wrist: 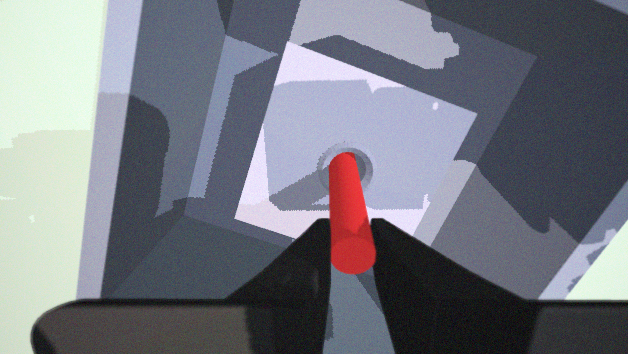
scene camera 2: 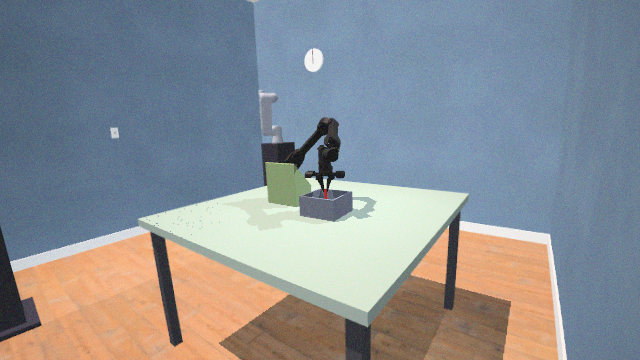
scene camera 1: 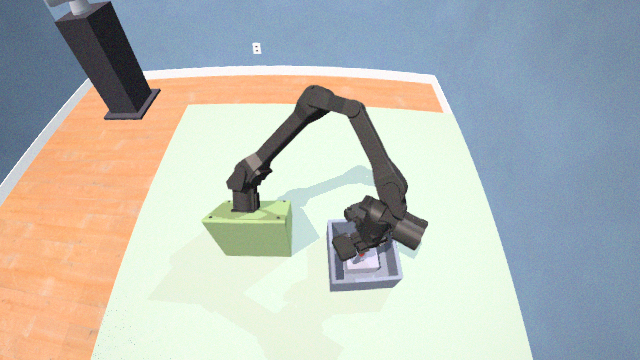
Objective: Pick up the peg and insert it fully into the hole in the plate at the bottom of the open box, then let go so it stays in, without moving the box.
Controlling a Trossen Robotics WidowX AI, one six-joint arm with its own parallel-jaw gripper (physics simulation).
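Frame: origin at the arm's base, x ahead, y left, z up, level; centimetres.
Where they show: gripper, fingertip midpoint: (wrist: pixel 349 230) (scene camera 2: pixel 325 191) (scene camera 1: pixel 364 248); arm's base, link origin: (scene camera 2: pixel 286 173) (scene camera 1: pixel 245 209).
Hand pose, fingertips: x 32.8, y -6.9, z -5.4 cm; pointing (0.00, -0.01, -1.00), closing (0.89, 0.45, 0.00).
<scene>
Each offset is from my fingertips to the top centre of the thing. "*": to the spot under its first point. Level surfaces: height alone.
The red peg @[dx -0.1, dy +0.2, dz +1.4 cm] (scene camera 1: pixel 361 255) (scene camera 2: pixel 325 194) (wrist: pixel 348 205) is held between the fingers of my gripper (scene camera 2: pixel 325 190) (wrist: pixel 349 230), which is shut on it above the plate. In the wrist view the peg's far end overlaps the left and middle part of the round hole @[* dx +0.9, dy +0.6, dz -5.9 cm] (wrist: pixel 363 169) in the pale square plate @[dx +0.0, dy +0.5, dz -4.7 cm] (scene camera 1: pixel 369 263) (wrist: pixel 415 130). Part of the hole shows to the right of the peg. Whether the peg's tip has entered the hole cannot be told. The plate lies inside the open blue-grey box @[dx +0.0, dy +0.5, dz -1.0 cm] (scene camera 1: pixel 365 286) (scene camera 2: pixel 320 209) (wrist: pixel 118 70).
The box walls stand around the plate and the fingers. The green block (scene camera 1: pixel 257 240) (scene camera 2: pixel 281 185) carries the arm's base, beside the box on the pale green table @[dz -10.8 cm] (scene camera 1: pixel 425 310) (scene camera 2: pixel 310 250). A dark pedestal (scene camera 1: pixel 102 60) stands behind the table.
</scene>
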